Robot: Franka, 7 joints.
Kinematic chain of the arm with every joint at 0, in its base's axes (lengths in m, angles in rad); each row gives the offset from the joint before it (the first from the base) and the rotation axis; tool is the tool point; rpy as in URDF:
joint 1: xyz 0 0 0.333 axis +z
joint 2: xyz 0 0 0 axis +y
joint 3: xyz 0 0 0.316 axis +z
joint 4: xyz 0.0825 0 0 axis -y
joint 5: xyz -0.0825 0 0.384 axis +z
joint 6: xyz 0 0 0 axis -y
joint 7: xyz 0.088 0 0 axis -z
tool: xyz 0 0 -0.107 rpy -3.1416 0 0
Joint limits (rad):
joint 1: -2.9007..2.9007
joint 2: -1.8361..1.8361
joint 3: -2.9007..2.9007
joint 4: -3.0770..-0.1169
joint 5: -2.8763..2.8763
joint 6: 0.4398..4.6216
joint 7: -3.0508..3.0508
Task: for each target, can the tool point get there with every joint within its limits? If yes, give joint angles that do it. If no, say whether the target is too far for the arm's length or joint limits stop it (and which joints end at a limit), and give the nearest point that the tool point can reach.
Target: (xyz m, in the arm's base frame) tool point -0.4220 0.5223 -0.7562
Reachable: no: too far | nearest point -0.3071 0.3800 -0.3195 | short by 0.473 m
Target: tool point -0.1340 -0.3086 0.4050
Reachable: yes | joints -0.6519 -1.1002 -1.6045 -2.5789 1.0204 1.2117 1.3267
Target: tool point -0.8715 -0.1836 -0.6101
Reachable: no: too far | nearest point -0.5959 -0.1283 -0.2487 | short by 0.458 m
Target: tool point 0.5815 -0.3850 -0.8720
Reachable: no: too far | nearest point 0.3998 -0.2647 -0.3232 | short by 0.590 m
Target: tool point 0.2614 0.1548 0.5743
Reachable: yes | joints -1.2486 1.3426 1.9618 -2.7769 2.1095 1.0345 -1.1206
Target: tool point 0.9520 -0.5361 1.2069
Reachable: no: too far | nearest point 0.5838 -0.3287 0.8689 | short by 0.541 m
